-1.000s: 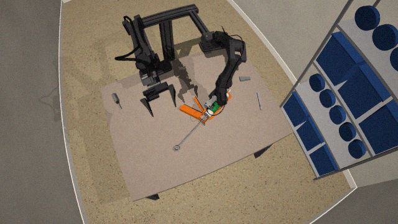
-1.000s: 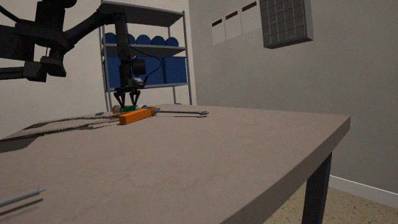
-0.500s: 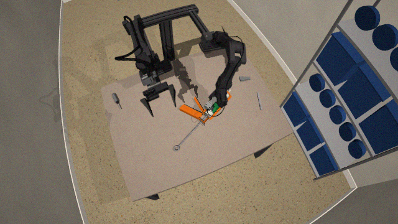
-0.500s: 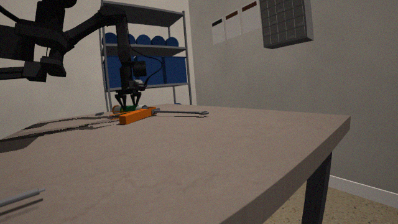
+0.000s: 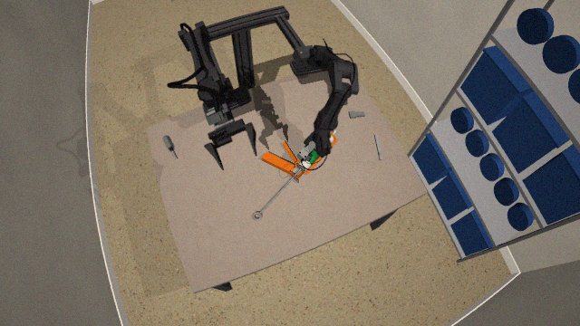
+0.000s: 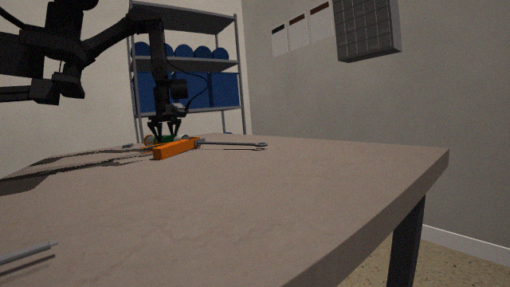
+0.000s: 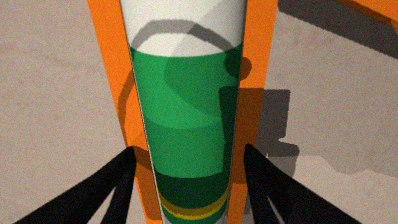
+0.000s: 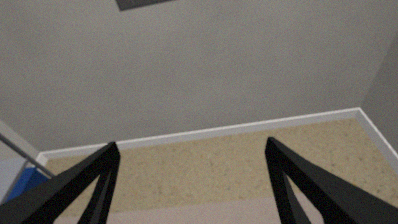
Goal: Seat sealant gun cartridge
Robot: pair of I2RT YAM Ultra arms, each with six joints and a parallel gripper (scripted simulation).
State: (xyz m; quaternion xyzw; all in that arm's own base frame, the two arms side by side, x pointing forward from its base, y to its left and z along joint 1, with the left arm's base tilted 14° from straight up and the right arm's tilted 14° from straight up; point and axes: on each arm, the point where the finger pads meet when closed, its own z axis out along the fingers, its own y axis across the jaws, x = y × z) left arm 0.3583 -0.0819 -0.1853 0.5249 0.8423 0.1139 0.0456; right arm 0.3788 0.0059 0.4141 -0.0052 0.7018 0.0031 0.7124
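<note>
The white cartridge lies 2 cm to the left of my left hand, 1 cm below it and 1 cm behind it. The rest, counted from my left hand: plunger rod 25 cm to the right, 8 cm ahead, 2 cm below; orange sealant gun 15 cm to the right, 2 cm below, 1 cm ahead; small grey piece 31 cm to the left, 9 cm behind, 3 cm below.
</note>
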